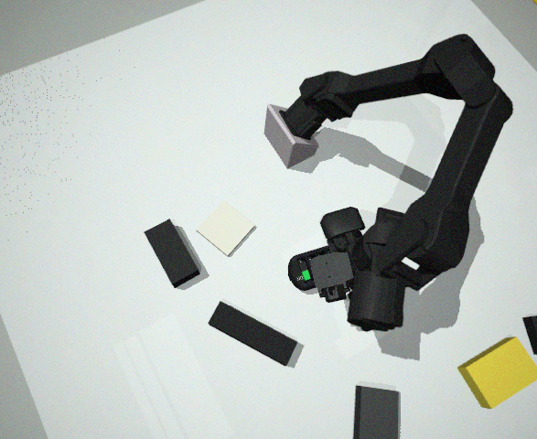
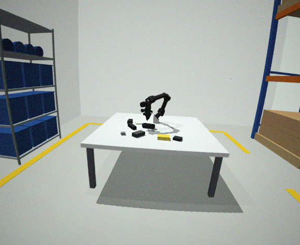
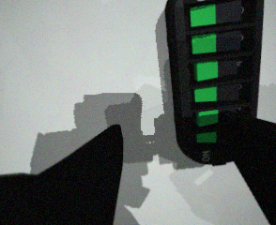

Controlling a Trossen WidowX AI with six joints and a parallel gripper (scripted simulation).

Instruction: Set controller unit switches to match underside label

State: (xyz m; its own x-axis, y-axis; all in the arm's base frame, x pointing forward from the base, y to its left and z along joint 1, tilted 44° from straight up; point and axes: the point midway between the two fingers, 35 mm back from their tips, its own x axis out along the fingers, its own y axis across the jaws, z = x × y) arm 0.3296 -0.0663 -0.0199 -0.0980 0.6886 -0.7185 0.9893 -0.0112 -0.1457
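My gripper tip is 1 cm short of the long dark block, 18 cm to the left of it and 9 cm above it. Round my gripper tip: yellow block: 26 cm ahead, 21 cm to the left, 9 cm below; then cream tile: 20 cm behind, 14 cm to the right, 10 cm below.
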